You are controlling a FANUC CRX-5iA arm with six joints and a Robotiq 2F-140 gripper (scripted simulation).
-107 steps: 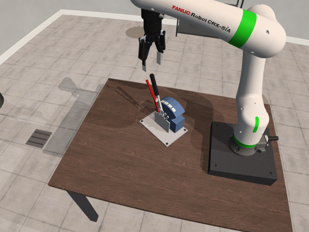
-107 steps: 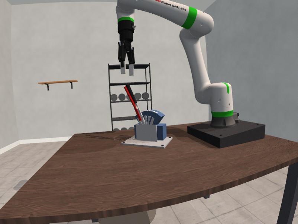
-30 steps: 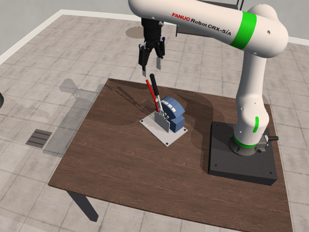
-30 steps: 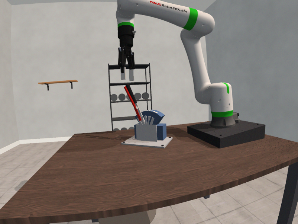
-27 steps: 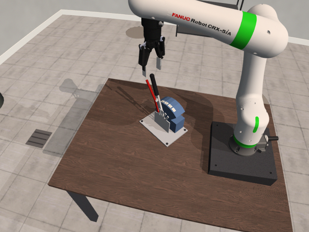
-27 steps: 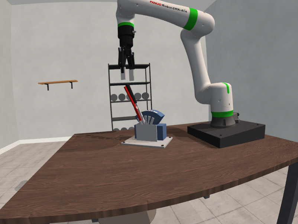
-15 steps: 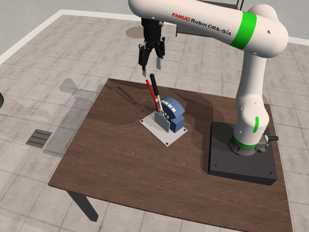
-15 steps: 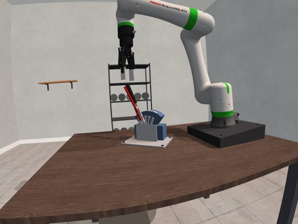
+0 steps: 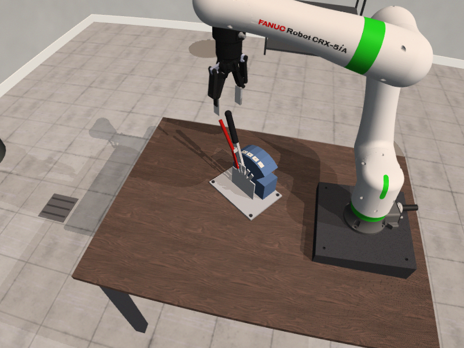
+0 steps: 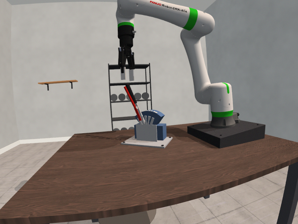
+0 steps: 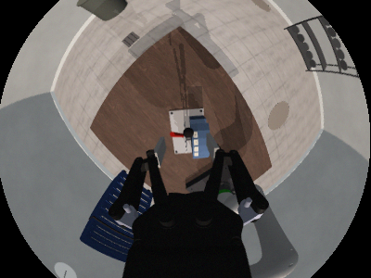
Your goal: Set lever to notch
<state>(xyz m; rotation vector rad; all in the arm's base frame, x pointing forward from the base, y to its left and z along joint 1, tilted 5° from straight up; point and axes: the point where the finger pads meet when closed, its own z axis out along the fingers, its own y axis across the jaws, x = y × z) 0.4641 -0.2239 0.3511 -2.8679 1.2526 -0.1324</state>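
The red bar lies 180 mm below my hand, 40 mm to the left of it and 20 mm behind it.
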